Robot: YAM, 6 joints.
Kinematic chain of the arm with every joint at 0, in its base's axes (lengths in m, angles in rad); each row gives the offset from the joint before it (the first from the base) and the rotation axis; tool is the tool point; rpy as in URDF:
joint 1: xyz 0 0 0.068 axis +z
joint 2: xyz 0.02 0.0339 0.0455 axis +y
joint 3: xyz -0.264 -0.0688 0 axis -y
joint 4: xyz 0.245 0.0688 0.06 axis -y
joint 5: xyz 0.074 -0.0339 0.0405 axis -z
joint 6: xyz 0.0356 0 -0.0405 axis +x
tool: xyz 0 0 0 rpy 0 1.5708 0
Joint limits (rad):
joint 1: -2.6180..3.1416
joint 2: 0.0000..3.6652
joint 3: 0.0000..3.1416
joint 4: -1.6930..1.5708
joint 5: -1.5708..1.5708
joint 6: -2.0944..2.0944
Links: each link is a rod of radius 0.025 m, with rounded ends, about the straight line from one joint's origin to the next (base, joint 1, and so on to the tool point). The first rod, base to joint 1, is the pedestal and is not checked.
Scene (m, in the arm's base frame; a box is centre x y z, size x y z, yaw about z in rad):
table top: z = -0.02
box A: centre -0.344 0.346 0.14 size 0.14 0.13 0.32 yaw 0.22
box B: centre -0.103 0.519 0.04 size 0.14 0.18 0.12 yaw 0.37
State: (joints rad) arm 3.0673 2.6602 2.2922 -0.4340 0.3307 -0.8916
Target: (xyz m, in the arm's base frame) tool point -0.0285 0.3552 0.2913
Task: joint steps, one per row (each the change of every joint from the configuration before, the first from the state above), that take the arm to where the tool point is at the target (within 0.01 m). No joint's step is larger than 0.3 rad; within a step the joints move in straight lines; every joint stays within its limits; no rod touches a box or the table.
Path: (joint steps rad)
1: -0.0149 -0.1601 0.0766 -0.0518 0.2480 -0.0173
2: -0.0150 -0.1601 0.0766 -0.0518 0.2480 -0.0173
3: -0.0149 -0.1602 0.0766 -0.0517 0.2481 -0.0173
4: -0.0149 -0.1601 0.0766 -0.0518 0.2480 -0.0173
5: -0.0149 -0.1601 0.0766 -0.0518 0.2480 -0.0173
6: -0.2594 -0.0190 -0.2150 -0.0780 -0.2209 0.0173
7: -0.2594 -0.0190 -0.2150 -0.0781 -0.2209 0.0173
8: -0.2594 -0.0190 -0.2150 -0.0780 -0.2209 0.0173
9: -0.2593 -0.0189 -0.2150 -0.0781 -0.2209 0.0173
10: -0.2594 -0.0190 -0.2150 -0.0781 -0.2209 0.0173

